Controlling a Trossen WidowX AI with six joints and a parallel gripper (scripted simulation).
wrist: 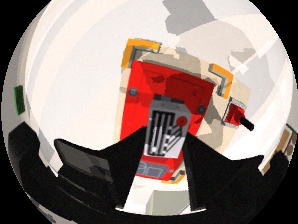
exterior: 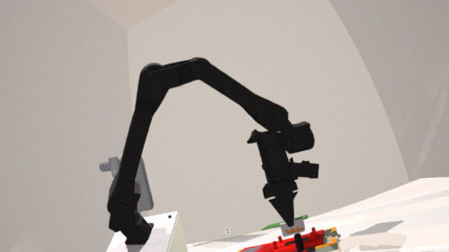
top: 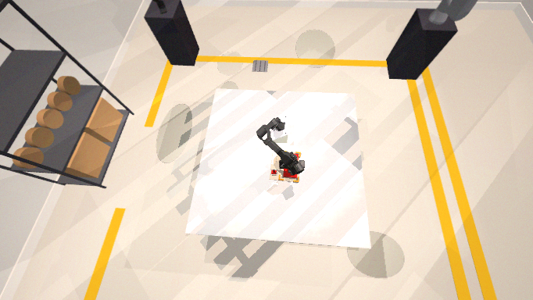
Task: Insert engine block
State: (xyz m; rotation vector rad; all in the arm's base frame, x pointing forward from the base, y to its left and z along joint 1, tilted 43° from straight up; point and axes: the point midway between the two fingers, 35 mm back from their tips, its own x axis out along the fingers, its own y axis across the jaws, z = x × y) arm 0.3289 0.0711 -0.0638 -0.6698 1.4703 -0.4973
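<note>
My gripper tip is 10 mm above the grey engine block.
</note>
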